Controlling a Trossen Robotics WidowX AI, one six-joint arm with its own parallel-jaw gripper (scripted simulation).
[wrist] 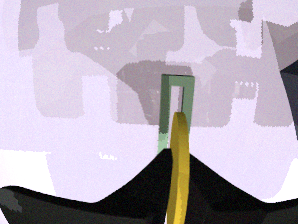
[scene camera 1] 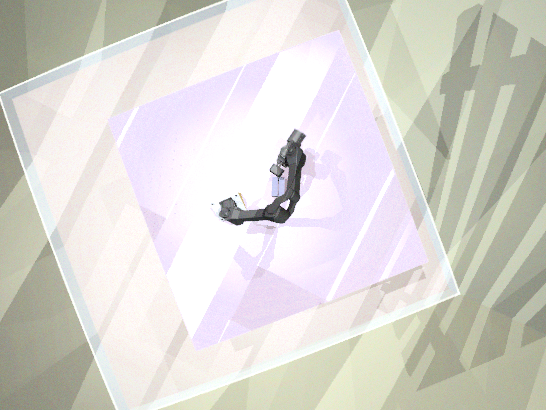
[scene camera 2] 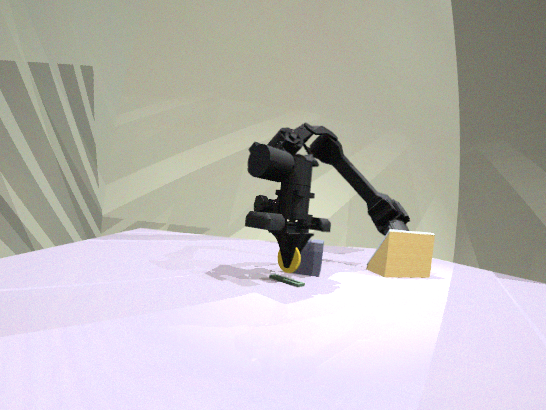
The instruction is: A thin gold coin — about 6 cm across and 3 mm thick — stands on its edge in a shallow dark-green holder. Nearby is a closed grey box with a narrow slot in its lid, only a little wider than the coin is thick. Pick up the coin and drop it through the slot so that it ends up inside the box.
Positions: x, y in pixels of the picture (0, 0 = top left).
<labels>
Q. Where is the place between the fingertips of my gripper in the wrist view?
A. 173, 156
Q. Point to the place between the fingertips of my gripper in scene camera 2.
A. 287, 267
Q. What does my gripper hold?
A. A coin.
</labels>
